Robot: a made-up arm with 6 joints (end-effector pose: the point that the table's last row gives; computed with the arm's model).
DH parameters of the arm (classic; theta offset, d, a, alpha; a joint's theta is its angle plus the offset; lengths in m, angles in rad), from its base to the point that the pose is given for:
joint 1: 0 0.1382 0 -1.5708
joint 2: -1.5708 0 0.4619 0
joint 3: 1.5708 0.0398 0 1.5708
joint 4: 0 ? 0 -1.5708
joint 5: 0 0 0 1.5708
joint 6: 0 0.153 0 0
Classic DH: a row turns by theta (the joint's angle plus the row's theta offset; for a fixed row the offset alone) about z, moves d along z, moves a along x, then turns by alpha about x.
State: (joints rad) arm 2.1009 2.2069 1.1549 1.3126 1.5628 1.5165
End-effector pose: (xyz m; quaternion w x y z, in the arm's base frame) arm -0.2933 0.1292 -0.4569 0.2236 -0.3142 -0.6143 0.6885
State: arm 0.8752 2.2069 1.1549 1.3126 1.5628 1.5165
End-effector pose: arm 0.0223 0.3197 -0.4569 0.5789 -0.6103 -0.3218 0.4346
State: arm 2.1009 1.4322 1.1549 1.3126 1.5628 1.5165
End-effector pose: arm -0.4663 0.4244 -0.1054 0.4267 -0.0865 -0.7504 0.4973
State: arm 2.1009 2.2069 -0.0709 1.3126 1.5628 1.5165
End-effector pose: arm -0.4833 0.4534 -0.3499 0.5175 0.0542 -0.7791 0.3497
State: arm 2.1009 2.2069 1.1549 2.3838 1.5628 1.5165
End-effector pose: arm -0.3305 0.2772 -0.4897 0.4938 -0.6297 -0.4321 0.4159
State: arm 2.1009 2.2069 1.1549 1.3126 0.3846 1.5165
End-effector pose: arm -0.2101 0.1700 -0.5995 0.0069 0.3645 0.8994 -0.2411
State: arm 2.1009 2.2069 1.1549 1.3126 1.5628 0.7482
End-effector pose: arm -0.2933 0.1292 -0.4569 0.4653 -0.0611 -0.6872 0.5545
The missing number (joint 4, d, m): 0.3362
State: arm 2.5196 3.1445 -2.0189 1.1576 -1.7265 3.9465
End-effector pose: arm -0.1494 0.2285 -0.1344 0.7891 -0.2471 0.5416 0.1516
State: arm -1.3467 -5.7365 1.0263 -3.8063 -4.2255 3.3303
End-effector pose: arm 0.2323 -0.4650 0.6386 0.8113 -0.3853 0.0566 -0.4360
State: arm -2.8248 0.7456 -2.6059 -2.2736 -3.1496 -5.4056
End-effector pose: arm -0.1190 -0.0799 0.4245 0.7898 0.0893 -0.5931 0.1282
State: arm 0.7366 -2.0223 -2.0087 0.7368 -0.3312 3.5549
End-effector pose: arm -0.0183 -0.0080 -0.3376 0.3740 -0.8102 0.2186 -0.3947
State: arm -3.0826 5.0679 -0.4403 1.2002 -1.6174 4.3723
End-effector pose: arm 0.7489 0.1471 0.2160 0.3827 -0.4643 -0.6802 -0.4187
